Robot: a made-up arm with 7 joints. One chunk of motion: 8 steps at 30 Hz.
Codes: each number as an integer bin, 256 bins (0 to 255) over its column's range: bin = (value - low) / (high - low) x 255, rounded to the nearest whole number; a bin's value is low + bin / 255 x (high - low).
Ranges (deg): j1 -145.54..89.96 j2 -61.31..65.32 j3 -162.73..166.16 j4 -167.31..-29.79 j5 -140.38..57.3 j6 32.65..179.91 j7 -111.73..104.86
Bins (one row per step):
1: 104 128 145 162 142 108 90
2: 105 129 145 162 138 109 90
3: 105 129 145 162 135 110 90
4: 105 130 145 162 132 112 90
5: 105 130 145 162 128 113 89
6: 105 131 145 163 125 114 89
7: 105 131 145 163 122 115 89
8: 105 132 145 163 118 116 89
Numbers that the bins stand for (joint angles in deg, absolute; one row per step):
1: -49.49 2.25 24.29 -79.94 -30.30 95.02 -35.29
2: -48.57 2.75 24.29 -79.94 -33.40 95.60 -35.29
3: -48.57 2.75 24.29 -79.94 -35.73 96.17 -35.29
4: -48.57 3.25 24.29 -79.94 -38.05 97.33 -35.29
5: -48.57 3.25 24.29 -79.94 -41.15 97.91 -36.14
6: -48.57 3.74 24.29 -79.41 -43.48 98.48 -36.14
7: -48.57 3.74 24.29 -79.41 -45.80 99.06 -36.14
8: -48.57 4.24 24.29 -79.41 -48.90 99.64 -36.14

